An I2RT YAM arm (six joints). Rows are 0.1 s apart.
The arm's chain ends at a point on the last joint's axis. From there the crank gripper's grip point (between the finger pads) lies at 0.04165 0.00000 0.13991 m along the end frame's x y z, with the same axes.
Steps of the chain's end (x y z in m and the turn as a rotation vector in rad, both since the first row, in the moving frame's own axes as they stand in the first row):
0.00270, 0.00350, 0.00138, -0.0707, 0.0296, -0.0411
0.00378, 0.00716, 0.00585, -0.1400, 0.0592, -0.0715
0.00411, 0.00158, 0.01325, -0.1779, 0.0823, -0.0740
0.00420, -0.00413, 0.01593, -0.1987, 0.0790, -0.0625
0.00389, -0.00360, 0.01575, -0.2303, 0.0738, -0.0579
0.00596, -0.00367, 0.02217, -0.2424, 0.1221, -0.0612
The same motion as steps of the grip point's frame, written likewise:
0.00699, 0.01154, -0.00020, -0.0707, 0.0296, -0.0411
0.01254, 0.02322, 0.00199, -0.1400, 0.0592, -0.0715
0.01620, 0.02250, 0.00744, -0.1779, 0.0823, -0.0740
0.01582, 0.02019, 0.00974, -0.1987, 0.0790, -0.0625
0.01485, 0.02525, 0.00891, -0.2303, 0.0738, -0.0579
0.02347, 0.02616, 0.01234, -0.2424, 0.1221, -0.0612

